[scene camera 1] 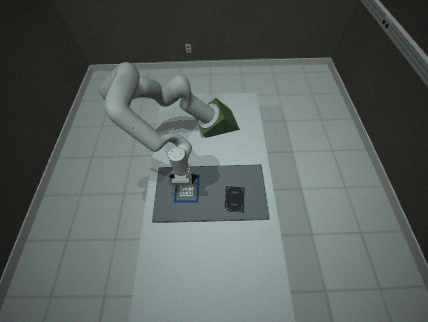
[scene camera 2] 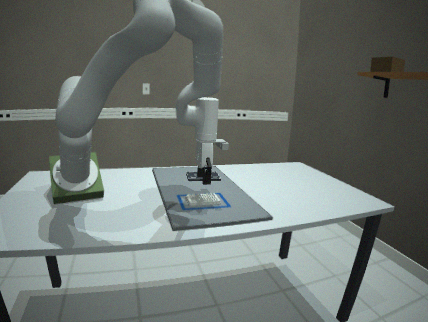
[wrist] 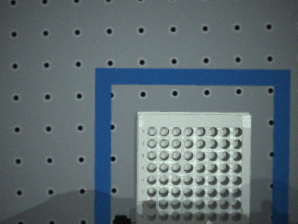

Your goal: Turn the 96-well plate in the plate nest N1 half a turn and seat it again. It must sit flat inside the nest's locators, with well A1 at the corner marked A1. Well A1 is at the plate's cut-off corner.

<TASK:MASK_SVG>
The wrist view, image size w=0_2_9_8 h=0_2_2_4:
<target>white 96-well plate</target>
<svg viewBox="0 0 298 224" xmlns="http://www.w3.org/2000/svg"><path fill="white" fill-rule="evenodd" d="M137 112L137 224L249 224L251 115L244 112Z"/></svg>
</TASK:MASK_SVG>
